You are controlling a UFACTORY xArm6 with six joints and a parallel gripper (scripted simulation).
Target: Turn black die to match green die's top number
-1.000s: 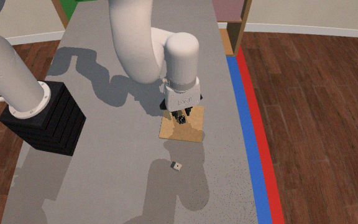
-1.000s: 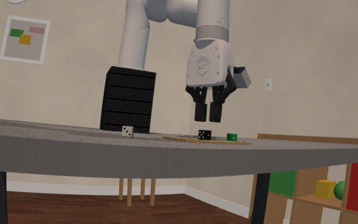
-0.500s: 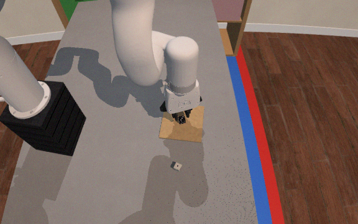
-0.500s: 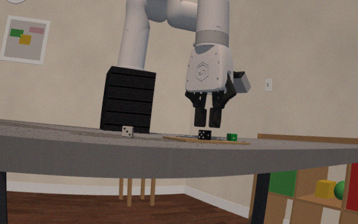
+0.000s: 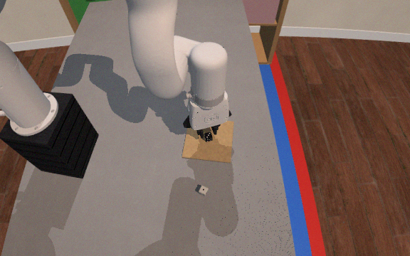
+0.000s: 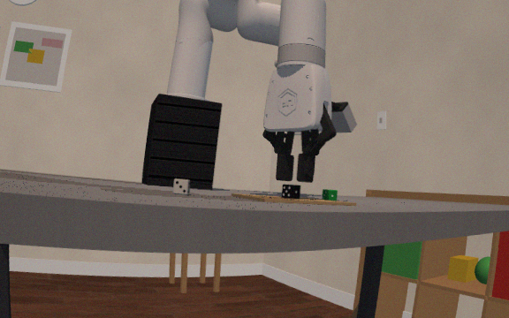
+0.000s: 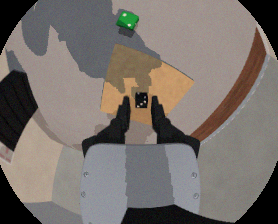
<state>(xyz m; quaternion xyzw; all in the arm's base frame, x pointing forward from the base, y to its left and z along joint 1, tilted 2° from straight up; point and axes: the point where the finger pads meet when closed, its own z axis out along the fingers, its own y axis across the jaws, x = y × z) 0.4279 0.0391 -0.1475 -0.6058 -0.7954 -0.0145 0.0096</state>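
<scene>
Now: hand 4 cm above the black die and 1 cm to the left of it. From my hand the other things lie so: tan mat 5 cm below, 1 cm to the right; green die 11 cm to the left, 4 cm below, 4 cm behind; white die 17 cm to the right, 4 cm below, 2 cm behind.
</scene>
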